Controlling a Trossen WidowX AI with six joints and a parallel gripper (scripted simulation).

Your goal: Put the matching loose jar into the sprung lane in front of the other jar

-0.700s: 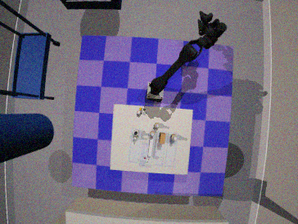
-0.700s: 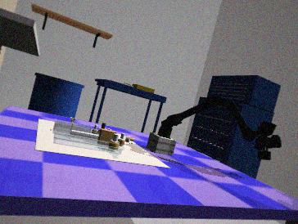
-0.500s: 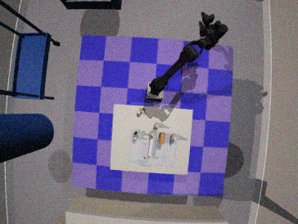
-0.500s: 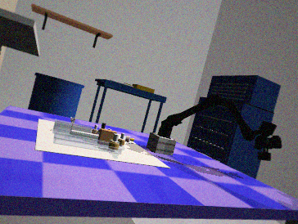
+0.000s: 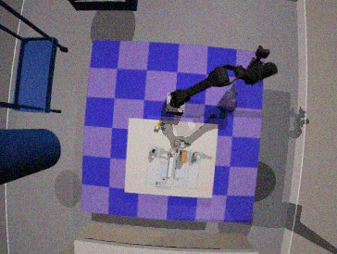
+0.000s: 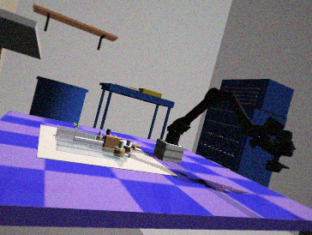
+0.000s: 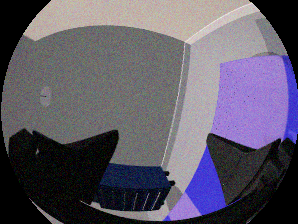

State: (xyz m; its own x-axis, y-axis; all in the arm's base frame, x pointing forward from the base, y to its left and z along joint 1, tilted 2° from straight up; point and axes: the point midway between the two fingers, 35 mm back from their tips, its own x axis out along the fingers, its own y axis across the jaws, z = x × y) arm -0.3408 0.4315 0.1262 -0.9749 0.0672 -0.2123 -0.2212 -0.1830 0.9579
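The brown box is 720 mm ahead of my gripper tip, 320 mm to the right of it and 150 mm below it.
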